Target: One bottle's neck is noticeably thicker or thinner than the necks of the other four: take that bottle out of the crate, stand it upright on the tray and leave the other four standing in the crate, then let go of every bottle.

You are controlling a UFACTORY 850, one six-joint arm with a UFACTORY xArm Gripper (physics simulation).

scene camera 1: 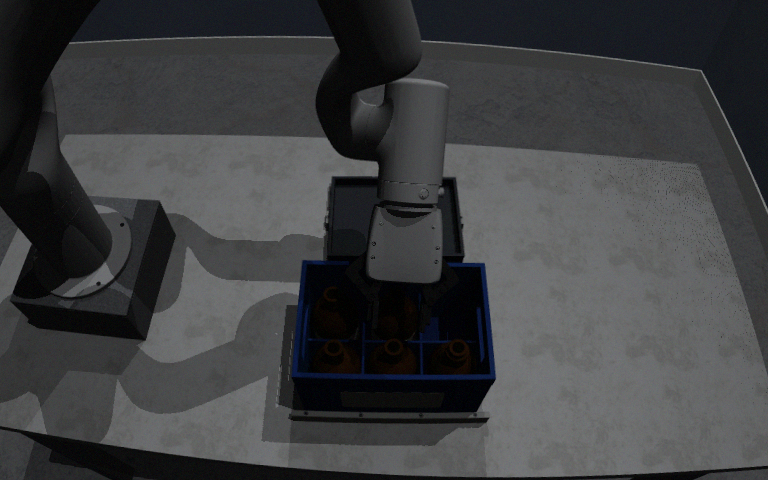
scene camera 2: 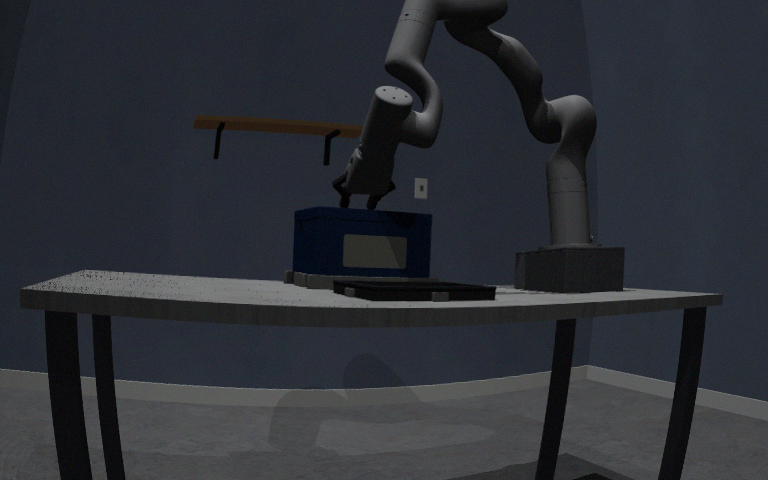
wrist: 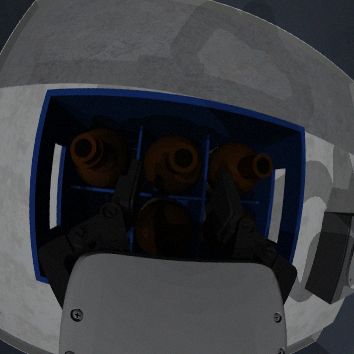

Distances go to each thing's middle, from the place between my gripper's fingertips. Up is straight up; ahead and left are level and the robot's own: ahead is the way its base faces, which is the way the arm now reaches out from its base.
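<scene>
The brown bottle (scene camera 1: 451,358) is 100 mm below my hand, and it is also 90 mm ahead of the hand and 10 mm to the right of it.
</scene>
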